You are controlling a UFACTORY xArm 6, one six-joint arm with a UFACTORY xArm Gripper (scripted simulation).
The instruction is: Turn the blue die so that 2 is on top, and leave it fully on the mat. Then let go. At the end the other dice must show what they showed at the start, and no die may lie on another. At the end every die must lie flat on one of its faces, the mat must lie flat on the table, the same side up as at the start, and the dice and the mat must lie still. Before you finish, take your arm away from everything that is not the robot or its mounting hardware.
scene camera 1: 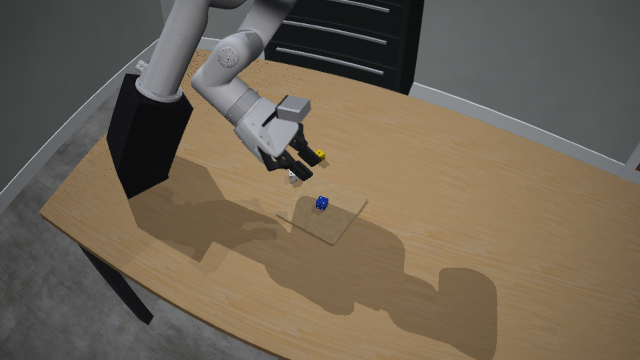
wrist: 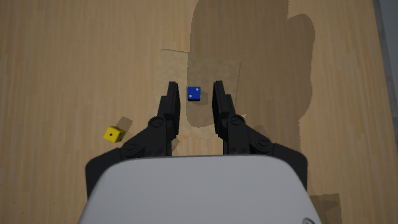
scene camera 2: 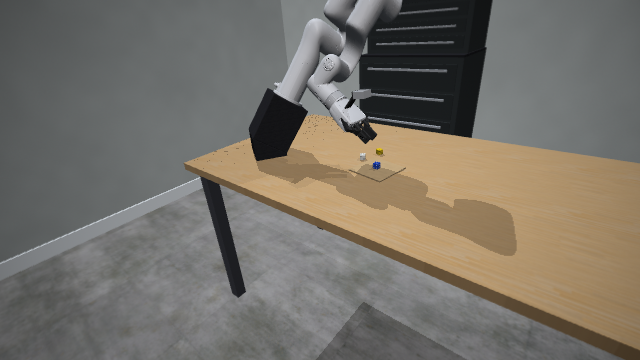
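A thin translucent mat (wrist: 188,70) is here in the wrist view. That same view has my gripper (wrist: 196,93) in it, and I can also see the gripper (scene camera 1: 313,170) from scene camera 1 and the gripper (scene camera 2: 371,139) from scene camera 2.
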